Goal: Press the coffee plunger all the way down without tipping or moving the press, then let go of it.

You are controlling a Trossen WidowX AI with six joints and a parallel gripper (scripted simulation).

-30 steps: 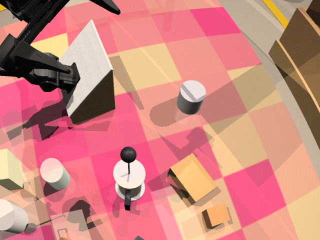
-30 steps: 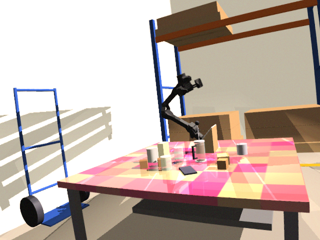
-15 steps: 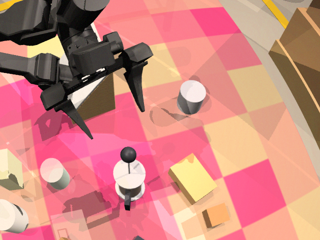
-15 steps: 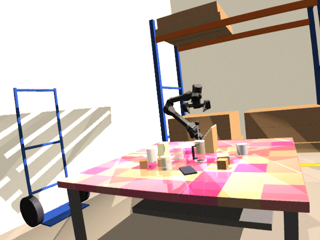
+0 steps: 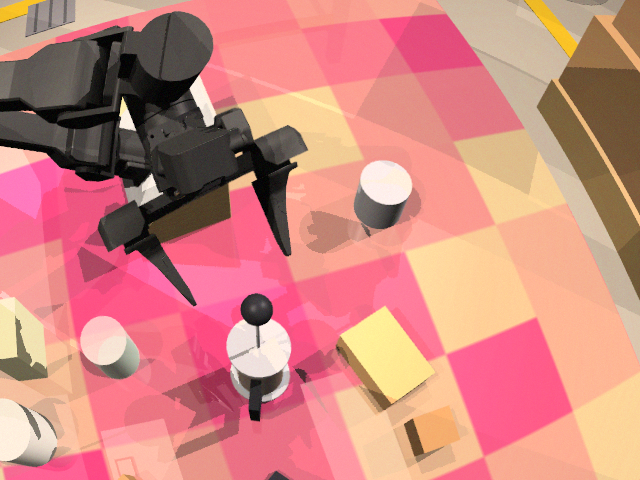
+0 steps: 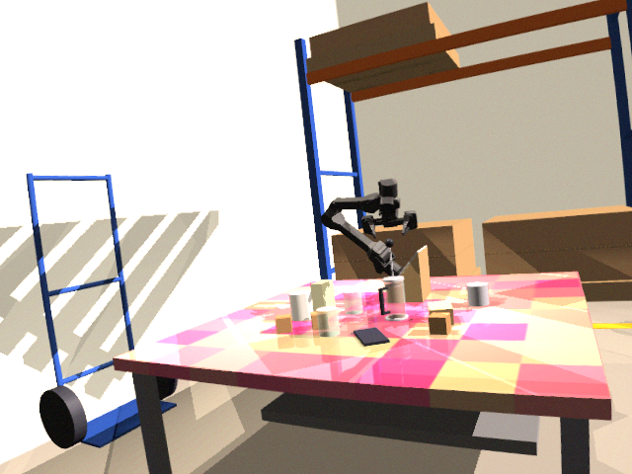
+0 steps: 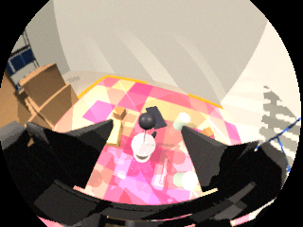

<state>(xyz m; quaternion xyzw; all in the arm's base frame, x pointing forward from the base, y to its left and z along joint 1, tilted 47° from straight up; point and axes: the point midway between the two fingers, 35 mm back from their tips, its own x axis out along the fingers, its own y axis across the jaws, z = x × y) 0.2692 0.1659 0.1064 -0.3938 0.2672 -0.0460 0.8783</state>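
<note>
My gripper tip is now 40 mm short of the coffee press and 150 mm above it.
</note>
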